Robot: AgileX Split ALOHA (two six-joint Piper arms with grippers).
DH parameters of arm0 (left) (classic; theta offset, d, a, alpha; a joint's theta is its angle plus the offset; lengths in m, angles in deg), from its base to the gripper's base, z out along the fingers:
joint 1: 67.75 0.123 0 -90
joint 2: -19.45 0 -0.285 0
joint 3: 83.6 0 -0.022 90
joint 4: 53.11 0.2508 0 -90
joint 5: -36.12 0 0.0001 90
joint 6: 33.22 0.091 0 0
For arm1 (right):
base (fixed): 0 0 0 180
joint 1: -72.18 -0.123 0 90
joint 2: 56.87 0 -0.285 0
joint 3: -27.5 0 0.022 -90
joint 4: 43.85 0.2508 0 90
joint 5: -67.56 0 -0.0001 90
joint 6: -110.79 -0.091 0 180
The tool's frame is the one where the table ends.
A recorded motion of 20 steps. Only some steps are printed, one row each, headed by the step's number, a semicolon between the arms.
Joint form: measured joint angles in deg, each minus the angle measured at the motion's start. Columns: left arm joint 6, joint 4, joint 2, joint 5, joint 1, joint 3; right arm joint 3, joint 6, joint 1, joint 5, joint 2, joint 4.
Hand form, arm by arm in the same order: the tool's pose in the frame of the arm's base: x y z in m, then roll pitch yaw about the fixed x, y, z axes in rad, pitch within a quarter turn. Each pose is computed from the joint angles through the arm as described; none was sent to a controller.
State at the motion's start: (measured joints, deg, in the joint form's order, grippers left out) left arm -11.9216 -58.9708 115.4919 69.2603 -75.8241 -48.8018; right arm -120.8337 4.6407 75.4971 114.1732 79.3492 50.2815
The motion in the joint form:
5: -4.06 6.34 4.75 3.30 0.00 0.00; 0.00 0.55 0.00 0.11 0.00 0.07
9: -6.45 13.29 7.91 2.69 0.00 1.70; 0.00 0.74 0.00 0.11 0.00 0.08
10: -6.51 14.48 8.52 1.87 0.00 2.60; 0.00 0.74 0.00 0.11 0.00 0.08
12: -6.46 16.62 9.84 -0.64 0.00 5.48; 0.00 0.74 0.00 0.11 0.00 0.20
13: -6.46 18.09 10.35 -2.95 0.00 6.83; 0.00 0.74 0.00 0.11 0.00 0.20
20: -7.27 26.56 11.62 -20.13 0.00 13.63; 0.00 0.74 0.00 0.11 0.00 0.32
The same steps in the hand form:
5: 0.2546 -0.0357 0.1491 3.0945 0.1310 2.6903; 0.3011 0.0488 0.0197 2.2904 0.0073 2.8265
9: 0.2500 -0.0285 0.1297 3.0463 0.0374 2.6370; 0.3011 0.0488 0.0197 2.2904 0.0098 2.8285
10: 0.2473 -0.0272 0.1244 3.0401 0.0220 2.6204; 0.3011 0.0488 0.0197 2.2904 0.0098 2.8285
12: 0.2376 -0.0245 0.1106 3.0370 -0.0120 2.5850; 0.3012 0.0488 0.0197 2.2900 0.0097 2.8264
13: 0.2346 -0.0235 0.1049 3.0276 -0.0086 2.5592; 0.3012 0.0488 0.0197 2.2900 0.0097 2.8264
20: 0.2253 -0.0246 0.0854 2.9606 0.1243 2.4000; 0.3013 0.0488 0.0198 2.2895 0.0096 2.8244

